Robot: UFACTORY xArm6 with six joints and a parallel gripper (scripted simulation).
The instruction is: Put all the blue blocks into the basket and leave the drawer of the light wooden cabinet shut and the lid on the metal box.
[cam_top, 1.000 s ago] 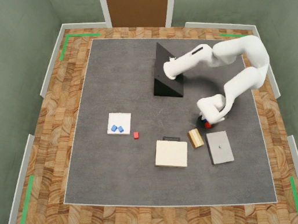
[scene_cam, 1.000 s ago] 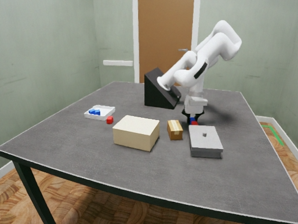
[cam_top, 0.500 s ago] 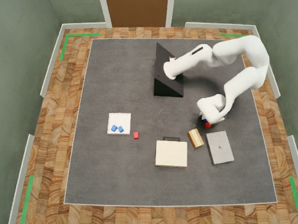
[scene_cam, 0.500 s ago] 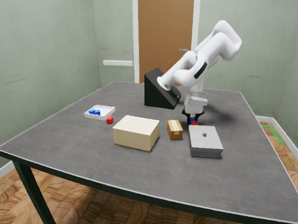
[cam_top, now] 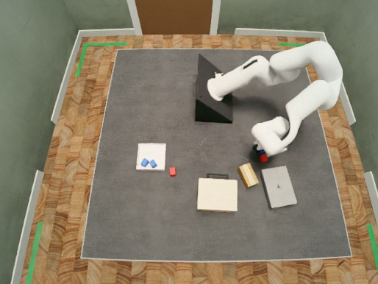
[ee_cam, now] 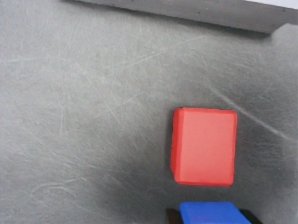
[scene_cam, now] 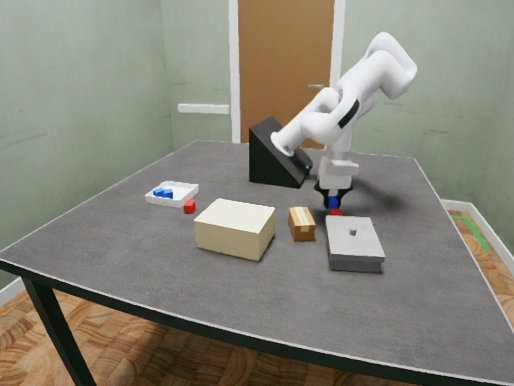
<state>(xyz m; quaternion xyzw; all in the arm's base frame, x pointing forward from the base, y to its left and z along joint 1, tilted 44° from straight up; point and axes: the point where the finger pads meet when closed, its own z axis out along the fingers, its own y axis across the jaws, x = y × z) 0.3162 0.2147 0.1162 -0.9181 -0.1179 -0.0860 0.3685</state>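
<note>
The white basket lies 30 mm ahead of my hand, 580 mm to the right of it and 30 mm below it. From my hand the other things lie so: flat lid (200 mm ahead, 60 mm to the left); grey metal box (200 mm ahead, 60 mm to the left, 20 mm below); brown cardboard box (140 mm ahead, 80 mm to the right, 10 mm below).
</note>
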